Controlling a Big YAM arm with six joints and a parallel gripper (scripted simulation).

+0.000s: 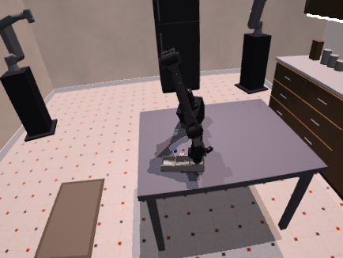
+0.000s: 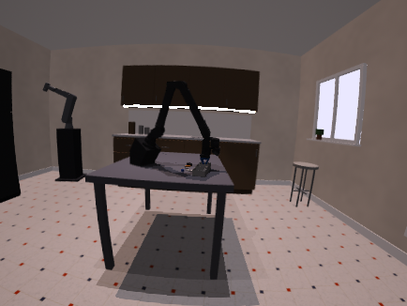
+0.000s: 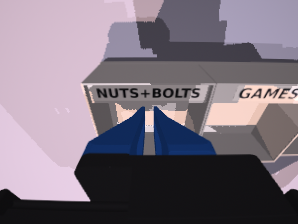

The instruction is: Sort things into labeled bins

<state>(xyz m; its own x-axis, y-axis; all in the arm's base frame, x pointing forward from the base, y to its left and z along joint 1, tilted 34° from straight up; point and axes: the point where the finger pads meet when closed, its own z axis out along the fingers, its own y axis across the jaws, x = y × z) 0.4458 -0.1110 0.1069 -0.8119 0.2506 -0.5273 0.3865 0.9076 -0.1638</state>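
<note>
My hand is 170 mm past the small brass nut, 20 mm to the left of it and 20 mm above it. From my hand the other things lie so: black cube (140 mm to the left, 100 mm behind, 20 mm below); then white domino (120 mm behind, 50 mm to the right, 20 mm below); then orange cylinder (120 mm behind, 70 mm to the left, 20 mm below).
</note>
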